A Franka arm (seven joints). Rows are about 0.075 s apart.
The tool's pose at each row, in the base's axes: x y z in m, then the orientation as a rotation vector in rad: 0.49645, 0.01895, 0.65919, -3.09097, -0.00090, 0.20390; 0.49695, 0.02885, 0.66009, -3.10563, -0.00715, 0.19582; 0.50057, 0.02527, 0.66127, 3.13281, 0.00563, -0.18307; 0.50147, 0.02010, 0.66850, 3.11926, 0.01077, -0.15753; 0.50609, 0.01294, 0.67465, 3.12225, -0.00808, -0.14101; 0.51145, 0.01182, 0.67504, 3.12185, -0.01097, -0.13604; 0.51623, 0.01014, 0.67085, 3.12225, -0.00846, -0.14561
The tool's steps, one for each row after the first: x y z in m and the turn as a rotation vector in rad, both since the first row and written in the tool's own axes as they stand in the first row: 0.00041, -0.00993, -0.00052, -0.01436, 0.00571, -0.00320; 0.00383, -0.00641, -0.00232, -0.04746, 0.01492, -0.00021; 0.00376, -0.00157, -0.00983, -0.06257, 0.03066, -0.00288; 0.00751, 0.00530, -0.01684, -0.05961, 0.04158, 0.00878; 0.01276, 0.00639, -0.01798, -0.06010, 0.04479, 0.01060; 0.01805, 0.00824, -0.01453, -0.05938, 0.03865, 0.00908
